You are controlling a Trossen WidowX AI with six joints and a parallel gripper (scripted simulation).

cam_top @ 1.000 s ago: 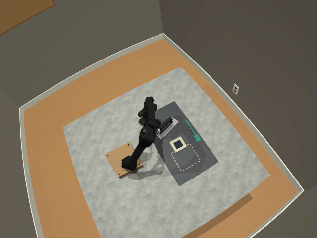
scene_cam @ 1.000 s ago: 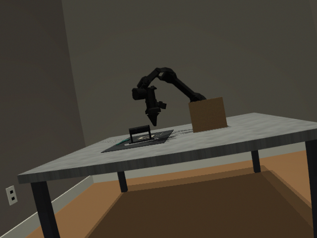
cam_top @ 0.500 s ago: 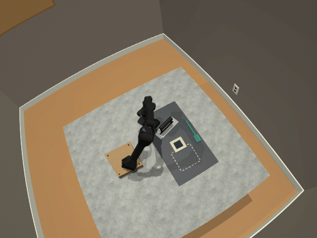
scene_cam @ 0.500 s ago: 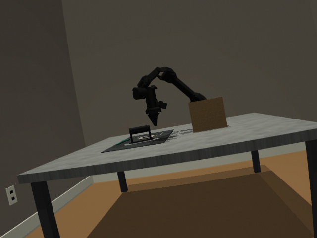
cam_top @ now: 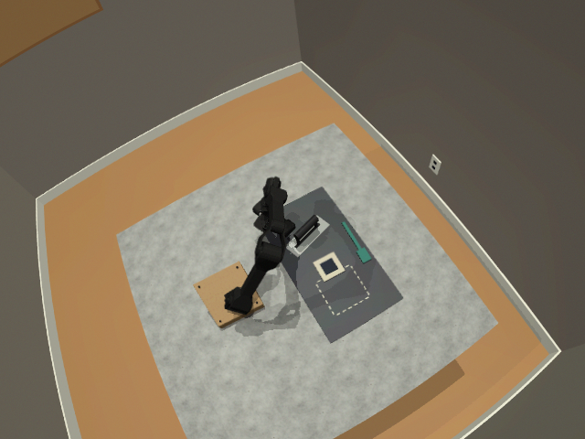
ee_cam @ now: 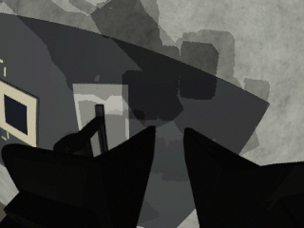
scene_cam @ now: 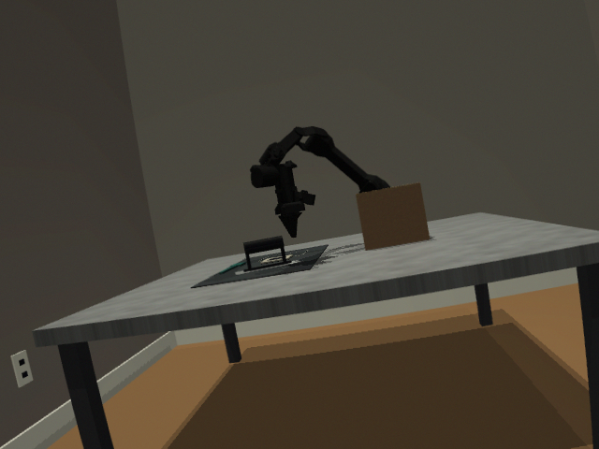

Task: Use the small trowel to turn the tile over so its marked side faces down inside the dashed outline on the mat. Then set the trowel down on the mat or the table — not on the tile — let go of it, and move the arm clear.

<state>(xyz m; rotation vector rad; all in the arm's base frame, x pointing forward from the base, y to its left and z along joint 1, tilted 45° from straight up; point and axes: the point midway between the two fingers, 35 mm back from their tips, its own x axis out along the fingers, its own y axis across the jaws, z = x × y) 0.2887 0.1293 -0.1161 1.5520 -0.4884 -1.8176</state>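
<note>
The small trowel lies 80 mm ahead of my gripper tip, 70 mm to the right of it and 40 mm below it. From my gripper tip the other things lie so: dark mat: 190 mm to the right, 110 mm ahead, 100 mm below; cream tile: 230 mm to the right, 100 mm ahead, 80 mm below; teal flat tool: 250 mm ahead, 220 mm to the right, 80 mm below.
</note>
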